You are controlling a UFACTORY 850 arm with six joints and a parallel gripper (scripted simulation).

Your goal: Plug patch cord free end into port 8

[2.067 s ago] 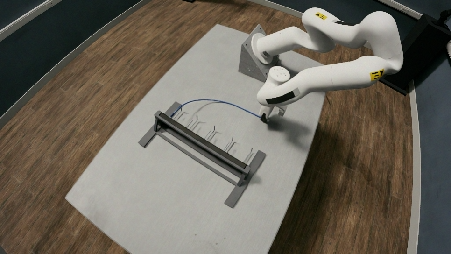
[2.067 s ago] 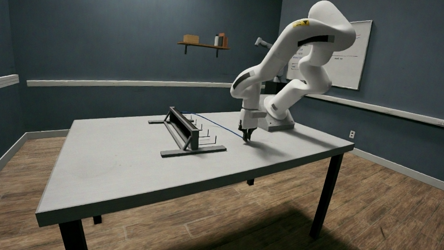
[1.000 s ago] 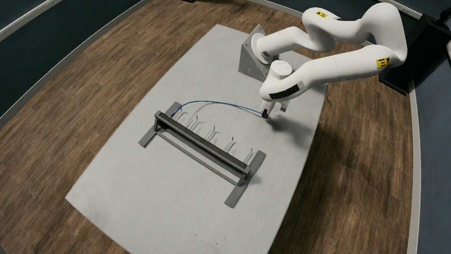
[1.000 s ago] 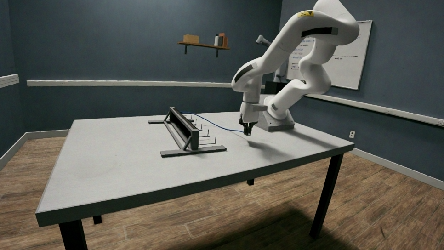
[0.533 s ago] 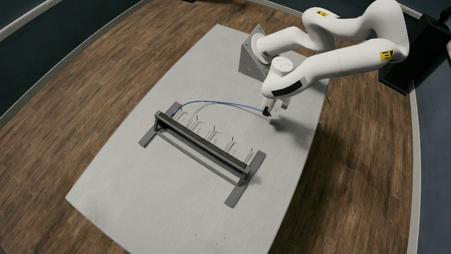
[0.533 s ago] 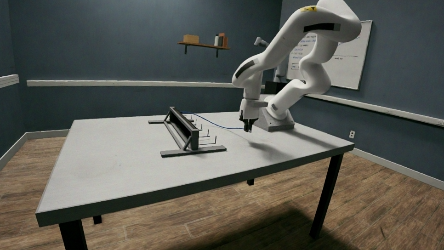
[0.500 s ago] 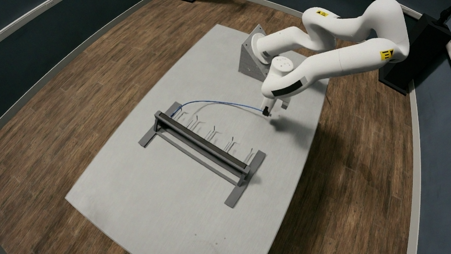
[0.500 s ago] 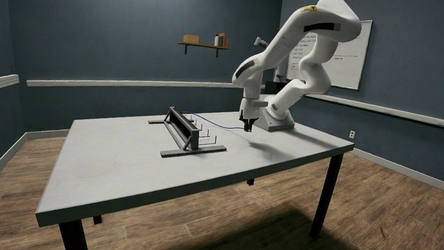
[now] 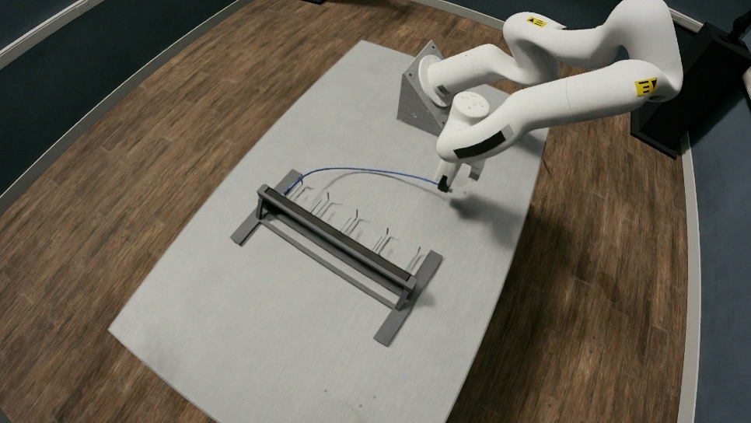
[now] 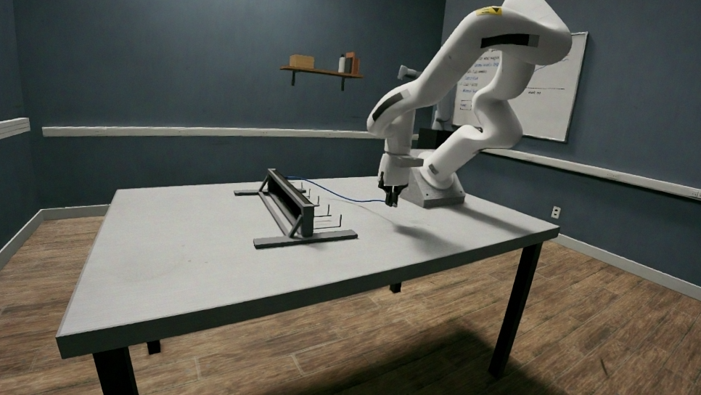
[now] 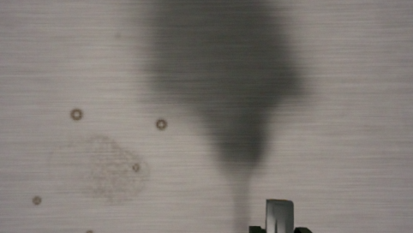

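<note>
The white plug lies 20 mm to the left of my hand and 10 mm below it.
</note>
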